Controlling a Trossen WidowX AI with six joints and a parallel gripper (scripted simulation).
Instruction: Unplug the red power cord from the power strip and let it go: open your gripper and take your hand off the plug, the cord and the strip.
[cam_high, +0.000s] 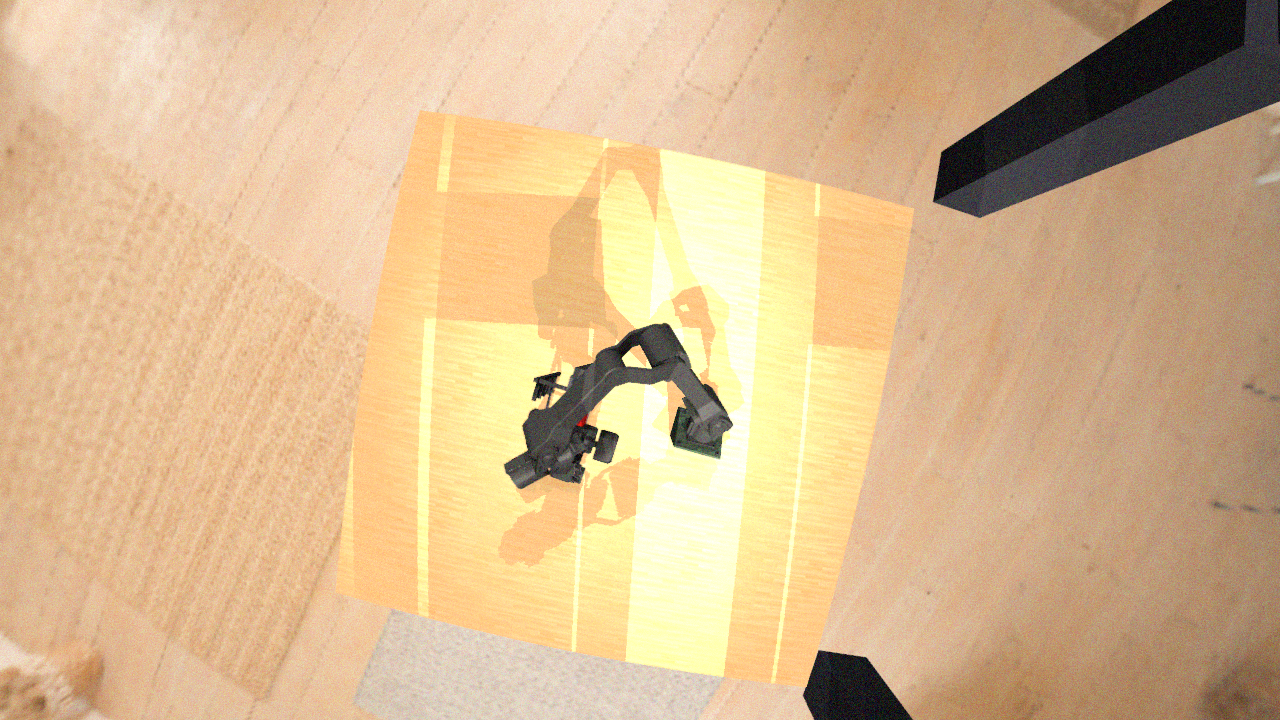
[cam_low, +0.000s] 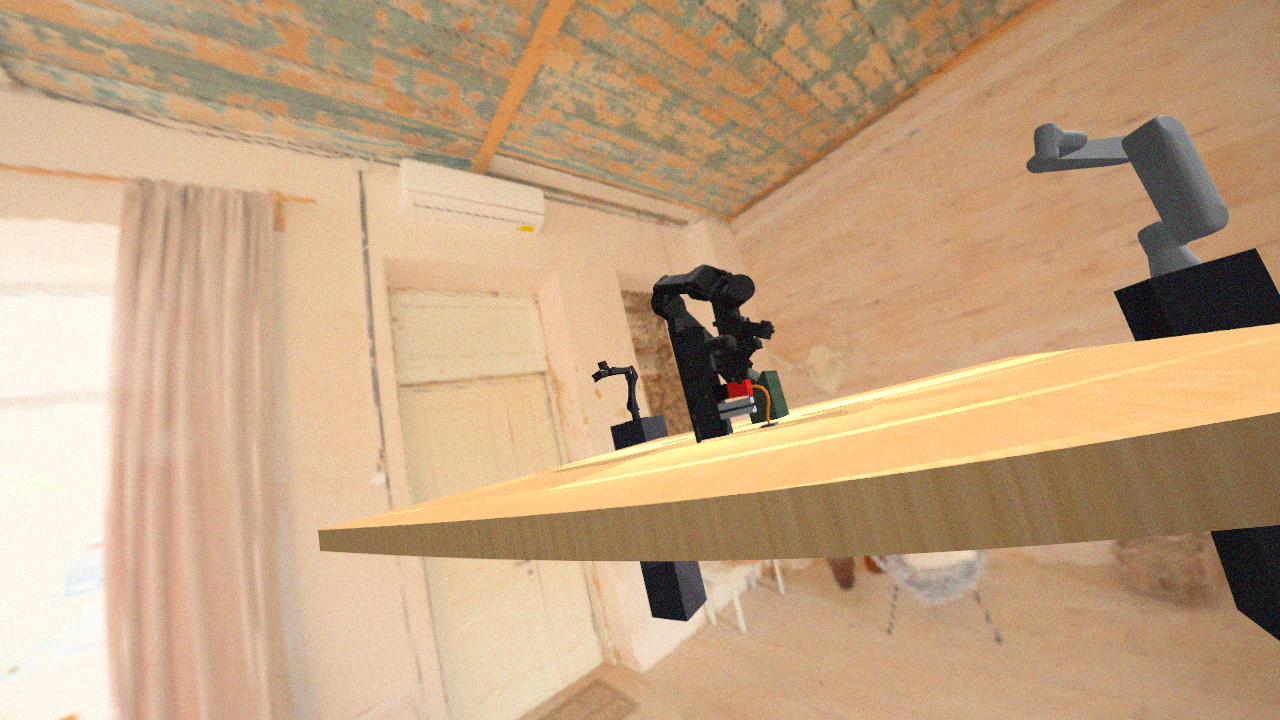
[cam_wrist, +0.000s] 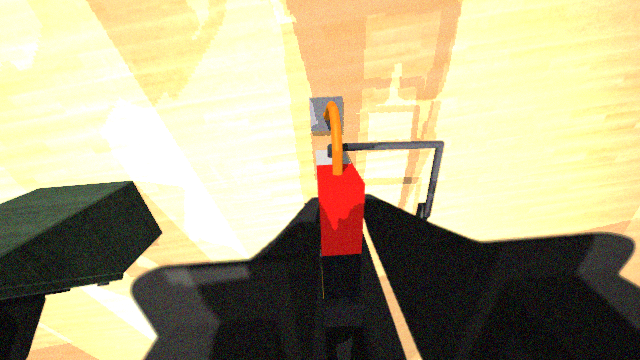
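My gripper tip is now 30 mm to the left of the red plug.
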